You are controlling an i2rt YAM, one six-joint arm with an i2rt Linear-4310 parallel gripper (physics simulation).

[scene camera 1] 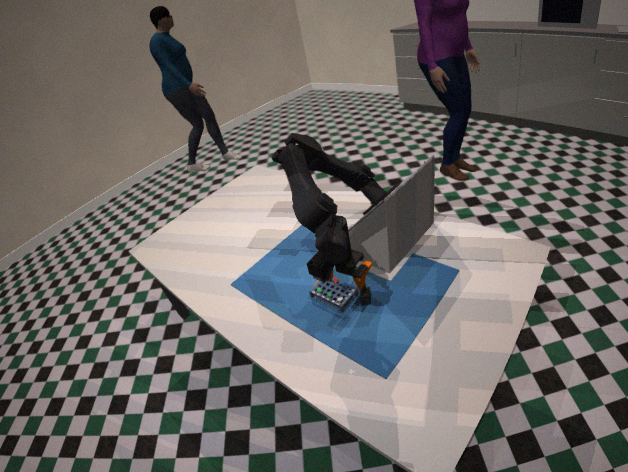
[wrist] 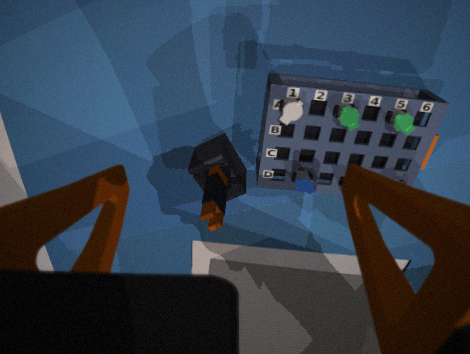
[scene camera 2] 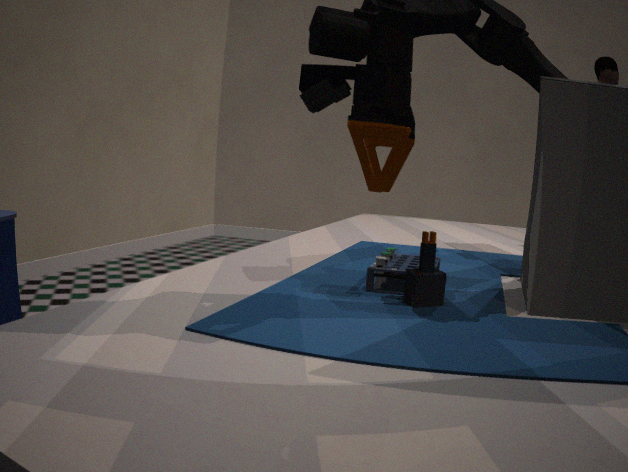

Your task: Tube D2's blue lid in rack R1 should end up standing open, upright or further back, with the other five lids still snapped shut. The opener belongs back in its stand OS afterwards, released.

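Pixels of known places: gripper, fingertip midpoint: (scene camera 1: 345, 283) (wrist: 235, 176) (scene camera 2: 379, 191); arm's base, link origin: (scene camera 1: 381, 200).
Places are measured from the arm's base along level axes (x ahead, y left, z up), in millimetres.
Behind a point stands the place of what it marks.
Rack R1 (scene camera 1: 329, 300) @[x 376, y 92, z -113 mm] (scene camera 2: 370, 279) @[x 366, y 138, z -127 mm] (wrist: 320, 145) @[x 335, y 90, z -113 mm] stands on the blue mat. Tube D2's blue lid (wrist: 305, 185) @[x 305, y 94, z -101 mm] is at the rack's near edge in the wrist view; it looks closed, but its snap is too small to judge. A white lid (wrist: 292, 111) @[x 360, y 122, z -101 mm] is at A1, green lids (wrist: 349, 117) @[x 365, y 83, z -101 mm] (wrist: 404, 123) @[x 370, y 45, z -101 mm] at A3 and A5, and a red lid (scene camera 1: 335, 280) @[x 312, y 57, z -101 mm] shows in scene camera 1. The opener (scene camera 2: 427, 253) @[x 289, y 166, z -82 mm] (wrist: 214, 195) @[x 298, y 161, z -76 mm] stands upright in stand OS (scene camera 2: 425, 289) @[x 285, y 176, z -122 mm] (wrist: 235, 176) @[x 298, y 147, z -105 mm]. My gripper (scene camera 1: 346, 282) @[x 355, y 156, z -17 mm] (scene camera 2: 379, 190) @[x 355, y 156, z -17 mm] (wrist: 235, 176) @[x 355, y 156, z -17 mm] is open and empty, above the opener and rack. Its right finger hides part of row D.
A tall grey panel (scene camera 1: 411, 223) @[x 12, y 136, z -35 mm] (scene camera 2: 578, 203) @[x 105, y 143, z -8 mm] stands beside the arm at the blue mat's (scene camera 1: 385, 350) @[x 395, y 323, z -143 mm] (scene camera 2: 304, 329) @[x 368, y 312, z -143 mm] edge. An orange strip (wrist: 430, 151) @[x 349, y 0, z -119 mm] shows at the rack's right side. Two people (scene camera 1: 172, 65) (scene camera 1: 446, 76) stand beyond the white table (scene camera 1: 203, 213) @[x 361, y -824, z -146 mm].
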